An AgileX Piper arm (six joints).
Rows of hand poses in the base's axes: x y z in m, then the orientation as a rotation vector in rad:
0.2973 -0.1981 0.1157 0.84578 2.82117 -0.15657
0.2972 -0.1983 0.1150 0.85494 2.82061 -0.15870
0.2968 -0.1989 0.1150 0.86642 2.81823 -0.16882
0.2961 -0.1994 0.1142 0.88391 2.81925 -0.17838
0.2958 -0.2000 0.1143 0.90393 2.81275 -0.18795
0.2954 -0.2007 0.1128 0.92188 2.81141 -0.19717
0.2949 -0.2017 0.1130 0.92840 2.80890 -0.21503
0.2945 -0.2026 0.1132 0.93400 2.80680 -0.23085
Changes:
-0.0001 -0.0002 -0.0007 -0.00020 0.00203 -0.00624
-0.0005 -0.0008 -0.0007 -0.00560 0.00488 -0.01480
-0.0012 -0.0013 -0.0015 -0.00875 0.01216 -0.02673
-0.0015 -0.0019 -0.0014 -0.01369 0.01328 -0.04144
-0.0019 -0.0026 -0.0029 -0.01715 0.01867 -0.05397
-0.0024 -0.0036 -0.0027 -0.02800 0.02250 -0.05980
-0.0028 -0.0045 -0.0025 -0.03757 0.02606 -0.06484

